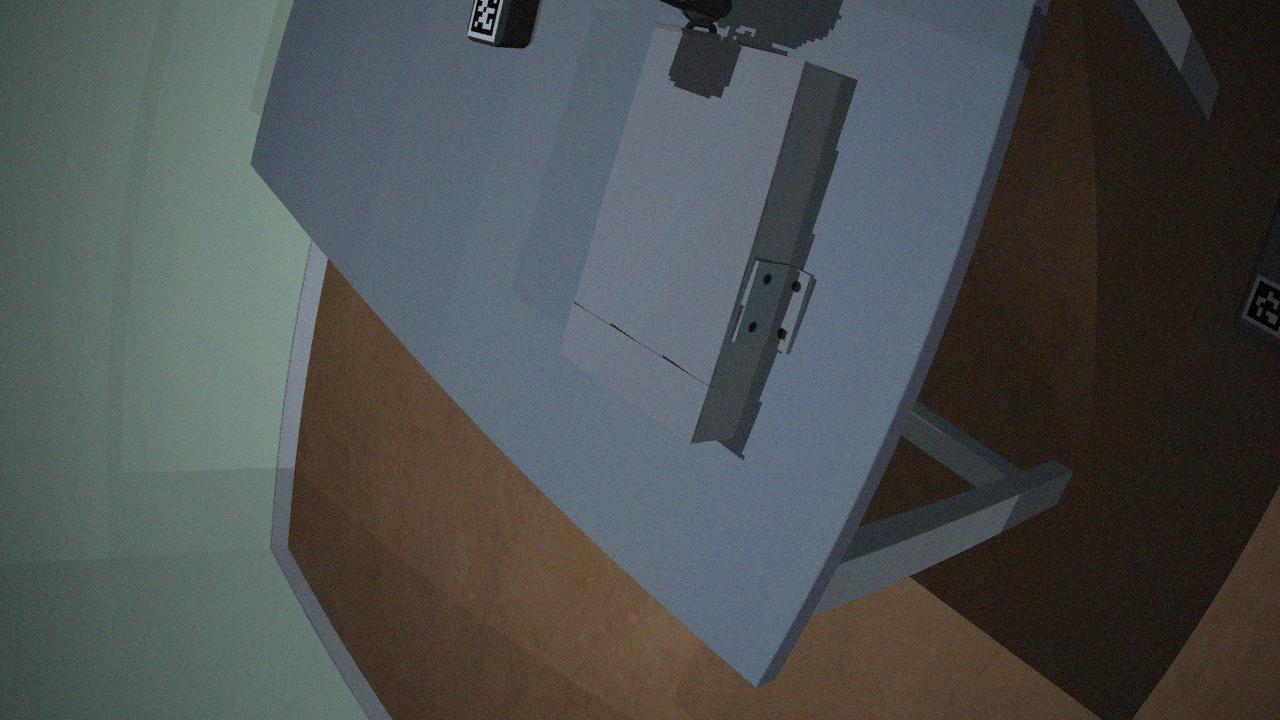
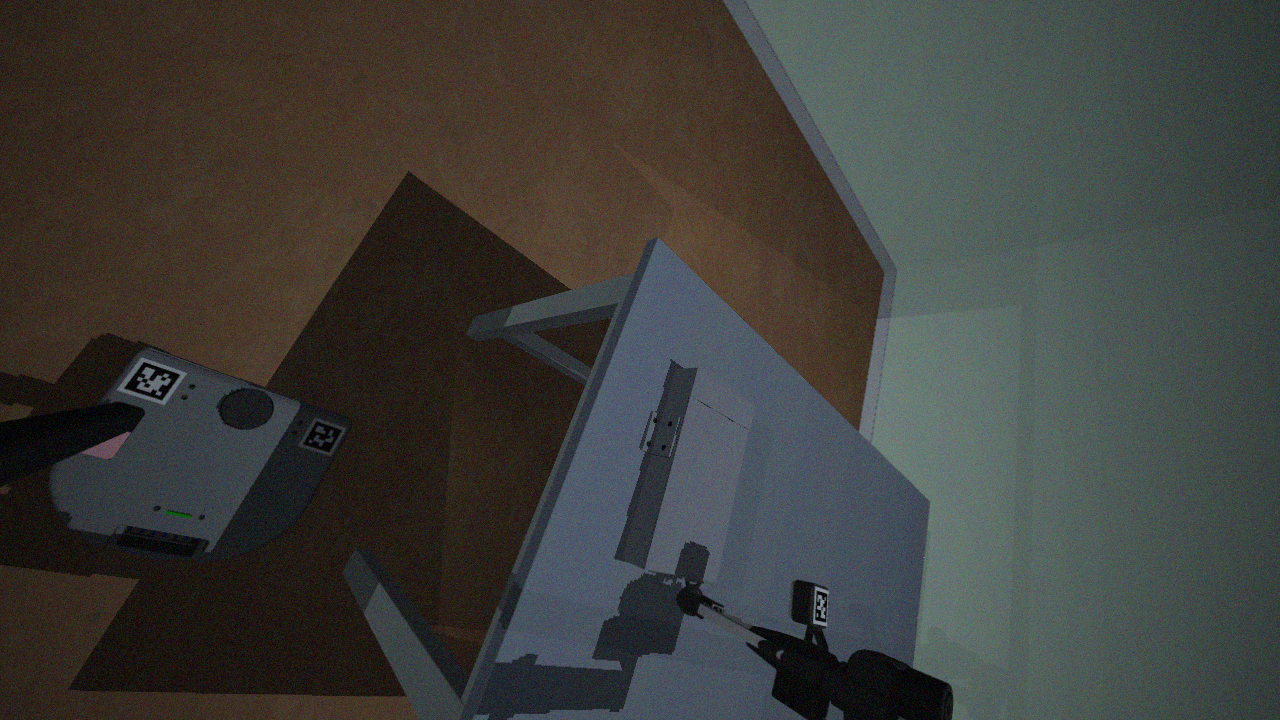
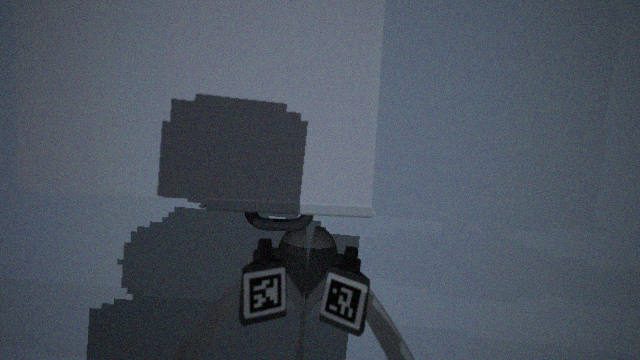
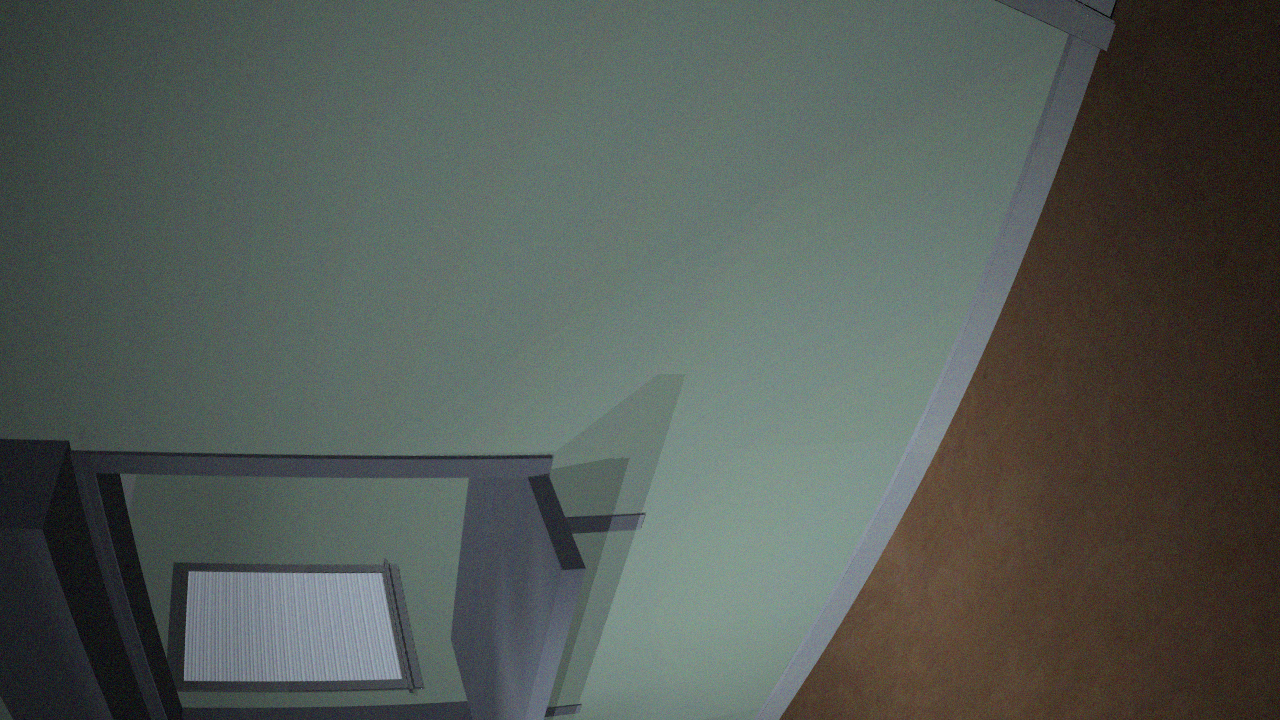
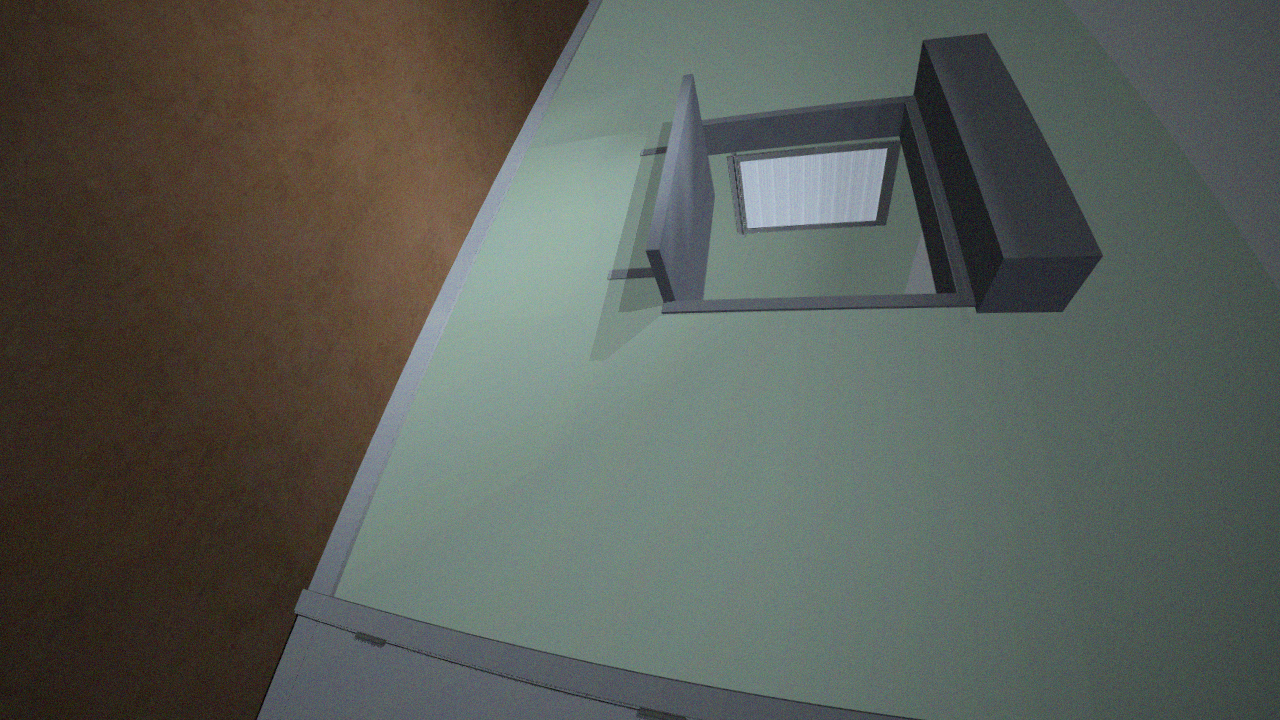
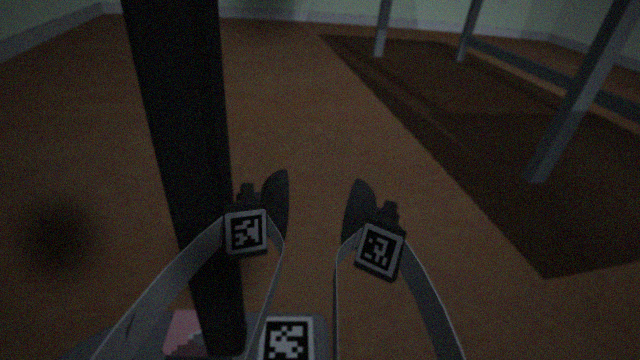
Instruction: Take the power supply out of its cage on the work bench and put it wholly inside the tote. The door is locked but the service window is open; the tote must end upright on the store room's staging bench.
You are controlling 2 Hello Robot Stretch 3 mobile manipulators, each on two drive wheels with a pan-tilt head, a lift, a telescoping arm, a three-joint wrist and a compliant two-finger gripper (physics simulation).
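Note:
A long pale box (image 1: 680, 197) (image 2: 707, 483) (image 3: 340, 150), seemingly the cage, lies on the work bench (image 1: 895, 223) (image 2: 805, 501) (image 3: 500, 150). A bracket (image 1: 774, 304) (image 2: 662, 434) with dark holes sits at its side, and a small dark handle (image 3: 278, 223) at its near end. r1's gripper (image 1: 702, 10) (image 2: 689, 598) (image 3: 307, 242) is shut, its tips close beside the handle; contact cannot be told. The power supply and the tote do not show. r2's gripper (image 6: 316, 210) is open above the floor. The service window (image 4: 313, 465) (image 5: 823, 303) stands open.
A mobile base (image 2: 196, 456) stands beside the bench. A panel (image 4: 514, 582) (image 5: 684, 188) juts from the window's edge, and a long dark housing (image 5: 1011, 161) runs along the opposite edge. A pale hinged door (image 5: 429, 680) shows below. A dark mast (image 6: 190, 150) and bench legs (image 6: 575, 115) flank r2's gripper.

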